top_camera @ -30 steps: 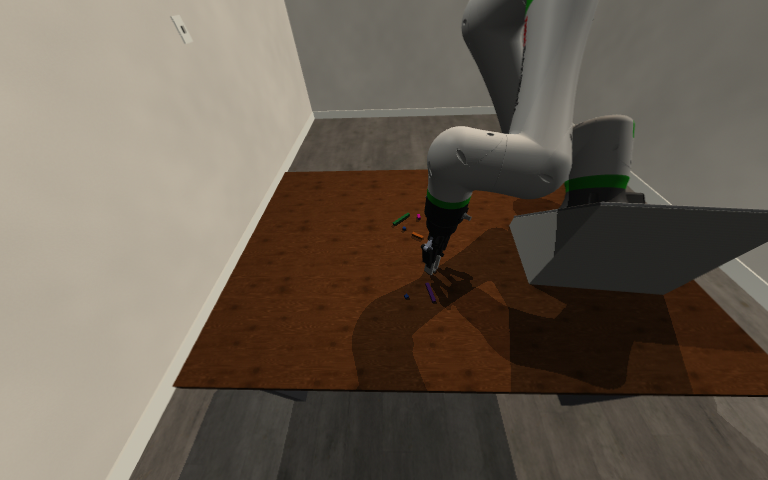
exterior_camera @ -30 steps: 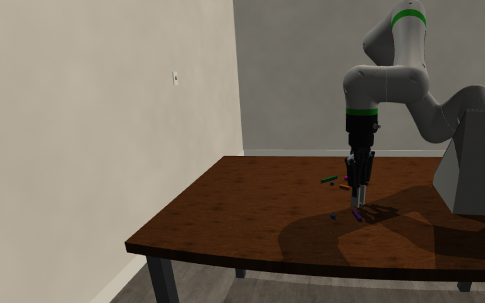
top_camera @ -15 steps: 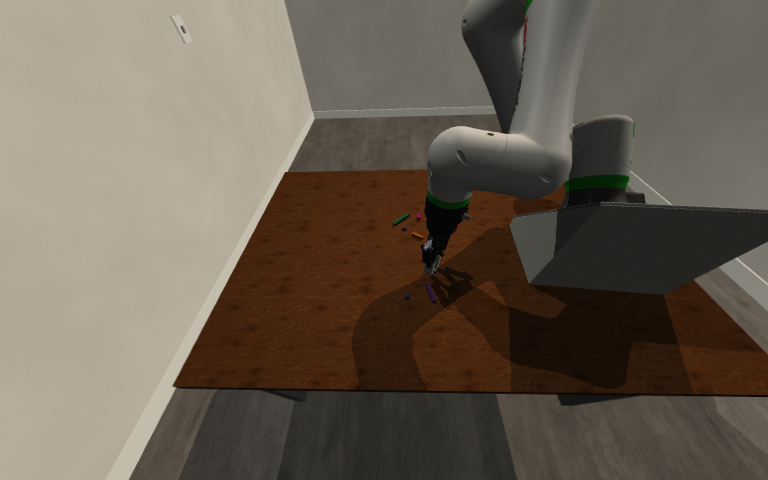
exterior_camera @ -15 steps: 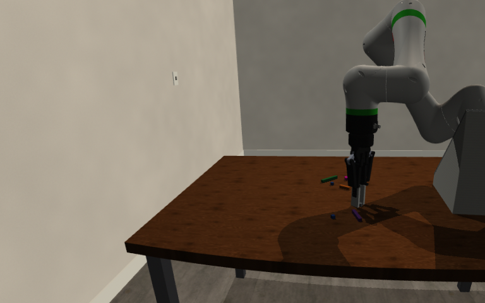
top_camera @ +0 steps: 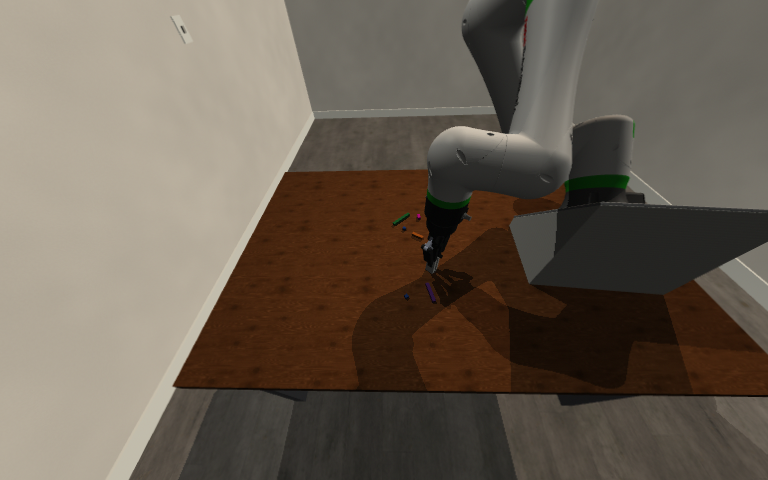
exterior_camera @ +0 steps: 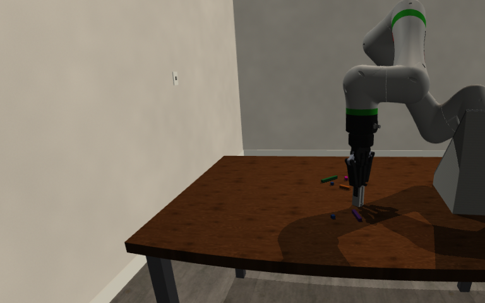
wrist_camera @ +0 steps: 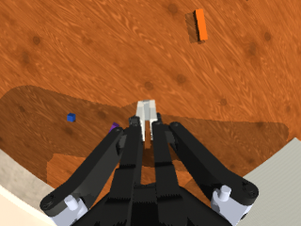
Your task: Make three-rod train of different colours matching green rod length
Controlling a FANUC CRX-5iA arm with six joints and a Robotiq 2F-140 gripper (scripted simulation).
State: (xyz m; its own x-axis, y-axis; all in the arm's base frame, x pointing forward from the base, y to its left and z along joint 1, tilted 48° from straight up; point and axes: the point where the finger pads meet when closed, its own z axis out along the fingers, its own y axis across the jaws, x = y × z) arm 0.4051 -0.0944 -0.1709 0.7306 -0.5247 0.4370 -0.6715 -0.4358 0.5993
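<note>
Now: hand 220 mm to the left of the green rod, 80 mm short of it and 30 mm above it. Round my hand: orange rod (140 mm to the right, 30 mm below, 30 mm ahead); then grey rod (30 mm below); then purple rod (80 mm to the left, 30 mm below, 10 mm ahead).
</note>
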